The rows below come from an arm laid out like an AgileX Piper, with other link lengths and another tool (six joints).
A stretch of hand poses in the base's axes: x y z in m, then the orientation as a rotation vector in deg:
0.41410, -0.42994, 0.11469, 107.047, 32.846, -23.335
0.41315, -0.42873, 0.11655, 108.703, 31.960, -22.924
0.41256, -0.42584, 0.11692, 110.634, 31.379, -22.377
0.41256, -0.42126, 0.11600, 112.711, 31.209, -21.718
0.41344, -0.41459, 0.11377, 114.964, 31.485, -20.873
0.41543, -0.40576, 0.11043, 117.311, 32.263, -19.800
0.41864, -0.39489, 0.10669, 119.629, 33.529, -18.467
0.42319, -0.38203, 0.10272, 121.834, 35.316, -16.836
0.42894, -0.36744, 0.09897, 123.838, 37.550, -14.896
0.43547, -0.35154, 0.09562, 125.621, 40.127, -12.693
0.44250, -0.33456, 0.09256, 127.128, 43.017, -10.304
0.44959, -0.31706, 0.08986, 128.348, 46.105, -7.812
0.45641, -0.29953, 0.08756, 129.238, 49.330, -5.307
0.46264, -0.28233, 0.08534, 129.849, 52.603, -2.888
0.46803, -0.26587, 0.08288, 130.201, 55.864, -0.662
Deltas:
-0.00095, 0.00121, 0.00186, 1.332, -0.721, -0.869
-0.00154, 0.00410, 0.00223, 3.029, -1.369, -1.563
-0.00154, 0.00868, 0.00131, 4.994, -1.876, -1.990
-0.00066, 0.01535, -0.00092, 7.271, -2.272, -2.107
0.00133, 0.02418, -0.00426, 9.802, -2.557, -1.845
0.00454, 0.03505, -0.00800, 12.476, -2.762, -1.170
0.00909, 0.04791, -0.01197, 15.237, -2.896, -0.031
0.01484, 0.06250, -0.01572, 17.996, -3.001, 1.546
0.02137, 0.07840, -0.01907, 20.713, -3.095, 3.476
0.02840, 0.09538, -0.02213, 23.334, -3.143, 5.716
0.03549, 0.11288, -0.02483, 25.815, -3.147, 8.164
0.04231, 0.13041, -0.02713, 28.093, -3.082, 10.761
0.04854, 0.14761, -0.02935, 30.174, -2.928, 13.399
0.05393, 0.16407, -0.03181, 32.036, -2.652, 15.998

